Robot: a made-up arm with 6 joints. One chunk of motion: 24 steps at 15 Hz.
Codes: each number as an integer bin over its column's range. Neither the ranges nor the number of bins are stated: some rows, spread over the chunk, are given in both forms.
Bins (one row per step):
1: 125 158 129 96 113 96
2: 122 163 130 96 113 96
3: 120 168 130 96 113 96
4: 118 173 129 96 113 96
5: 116 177 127 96 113 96
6: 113 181 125 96 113 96
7: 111 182 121 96 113 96
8: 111 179 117 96 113 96
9: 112 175 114 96 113 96
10: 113 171 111 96 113 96
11: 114 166 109 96 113 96
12: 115 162 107 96 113 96
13: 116 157 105 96 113 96
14: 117 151 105 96 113 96
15: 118 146 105 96 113 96
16: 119 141 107 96 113 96
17: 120 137 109 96 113 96
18: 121 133 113 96 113 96
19: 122 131 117 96 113 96
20: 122 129 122 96 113 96
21: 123 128 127 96 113 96
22: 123 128 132 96 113 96
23: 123 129 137 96 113 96
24: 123 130 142 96 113 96
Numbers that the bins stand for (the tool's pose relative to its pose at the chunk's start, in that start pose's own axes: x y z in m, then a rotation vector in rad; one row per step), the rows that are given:
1: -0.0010 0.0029 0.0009 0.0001 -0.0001 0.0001
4: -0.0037 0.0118 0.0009 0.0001 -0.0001 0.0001
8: -0.0065 0.0153 -0.0066 0.0001 -0.0001 0.0001
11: -0.0053 0.0076 -0.0116 0.0001 -0.0001 0.0001
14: -0.0041 -0.0012 -0.0141 0.0001 -0.0001 0.0001
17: -0.0029 -0.0094 -0.0116 0.0001 -0.0001 0.0001
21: -0.0018 -0.0147 -0.0003 0.0001 -0.0001 0.0001
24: -0.0018 -0.0135 0.0091 0.0001 -0.0001 0.0001
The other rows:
2: -0.0022 0.0059 0.0016 0.0001 -0.0001 0.0001
3: -0.0029 0.0088 0.0016 0.0001 -0.0001 0.0001
5: -0.0045 0.0141 -0.0003 0.0001 -0.0001 0.0001
6: -0.0057 0.0165 -0.0016 0.0001 -0.0001 0.0001
7: -0.0065 0.0171 -0.0041 0.0001 -0.0001 0.0001
9: -0.0061 0.0129 -0.0085 0.0001 -0.0001 0.0001
10: -0.0057 0.0106 -0.0104 0.0001 -0.0001 0.0001
12: -0.0049 0.0053 -0.0129 0.0001 -0.0001 0.0001
13: -0.0045 0.0024 -0.0141 0.0001 -0.0001 0.0001
15: -0.0037 -0.0041 -0.0141 0.0001 -0.0001 0.0001
16: -0.0033 -0.0071 -0.0129 0.0001 -0.0001 0.0001
18: -0.0025 -0.0118 -0.0091 0.0001 -0.0001 0.0001
19: -0.0022 -0.0129 -0.0066 0.0001 -0.0001 0.0001
20: -0.0022 -0.0141 -0.0035 0.0001 -0.0001 0.0001
22: -0.0018 -0.0147 0.0028 0.0001 -0.0001 0.0001
23: -0.0018 -0.0141 0.0060 0.0001 -0.0001 0.0001

